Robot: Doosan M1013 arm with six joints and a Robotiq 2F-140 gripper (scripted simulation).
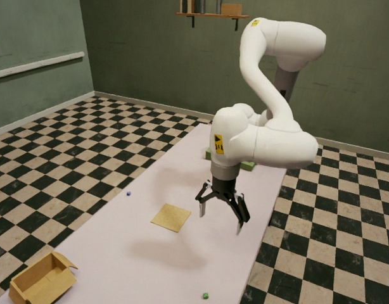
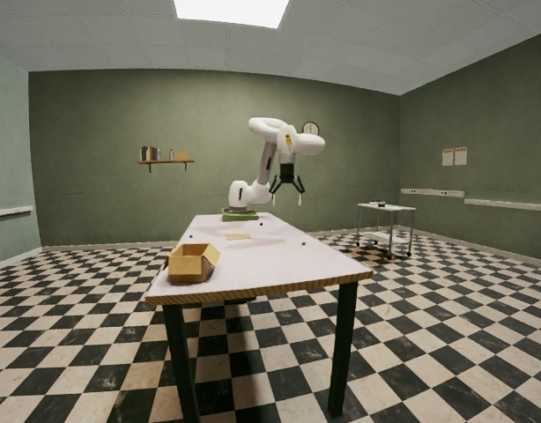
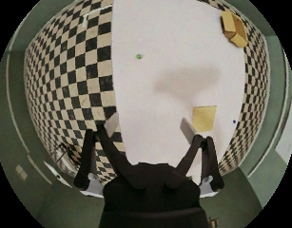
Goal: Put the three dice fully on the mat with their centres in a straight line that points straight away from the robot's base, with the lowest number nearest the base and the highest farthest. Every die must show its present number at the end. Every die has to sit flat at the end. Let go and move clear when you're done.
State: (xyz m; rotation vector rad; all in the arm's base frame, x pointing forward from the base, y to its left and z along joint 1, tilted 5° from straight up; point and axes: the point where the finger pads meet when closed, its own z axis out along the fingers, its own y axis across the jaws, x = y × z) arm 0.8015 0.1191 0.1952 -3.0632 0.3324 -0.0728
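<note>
Right now my hand is 41 cm past the black die, 18 cm above it and 3 cm to the left of it. From my hand the other things lie so: green die (18 cm below, 18 cm ahead, 1 cm to the left); then blue die (53 cm to the right, 19 cm behind, 18 cm below); then yellow mat (26 cm to the right, 19 cm below, 13 cm behind).
</note>
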